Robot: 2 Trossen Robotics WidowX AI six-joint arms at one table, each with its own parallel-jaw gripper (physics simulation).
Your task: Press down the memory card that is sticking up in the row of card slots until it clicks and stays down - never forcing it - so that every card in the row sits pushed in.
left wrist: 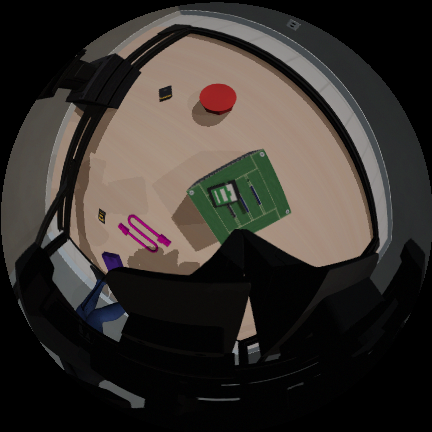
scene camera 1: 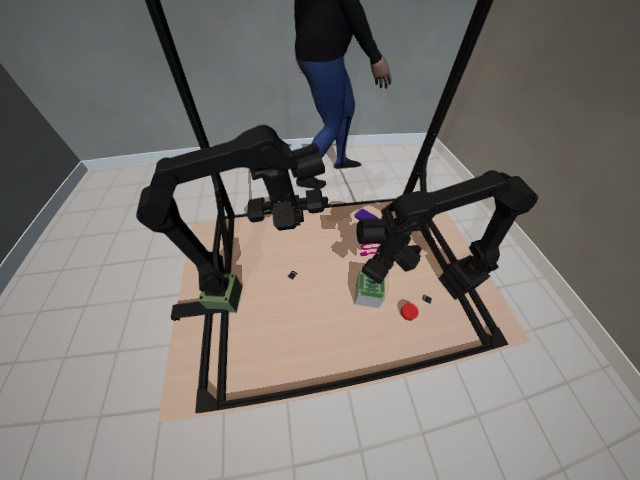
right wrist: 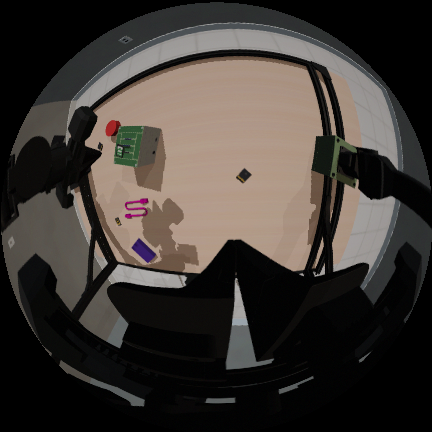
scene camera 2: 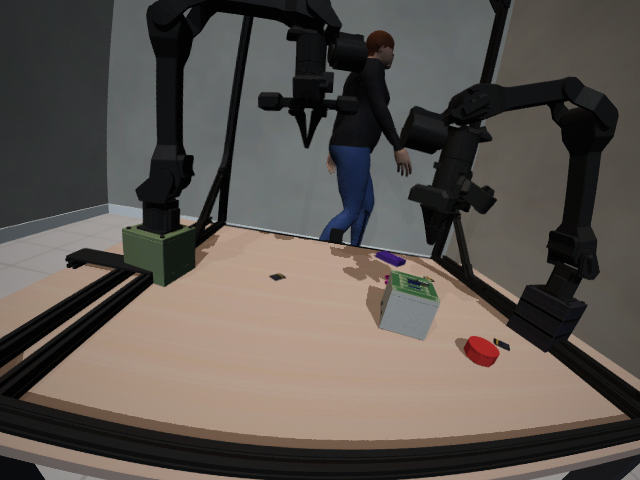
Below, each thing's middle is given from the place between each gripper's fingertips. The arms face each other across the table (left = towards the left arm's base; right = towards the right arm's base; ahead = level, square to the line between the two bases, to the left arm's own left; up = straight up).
Now: the red round button (scene camera 2: 482,352) 15 cm below my left hand, 12 cm to the left of it and 10 cm ahead of it.
The red round button is 39 cm to the left of my right hand, 28 cm below it and 18 cm ahead of it.
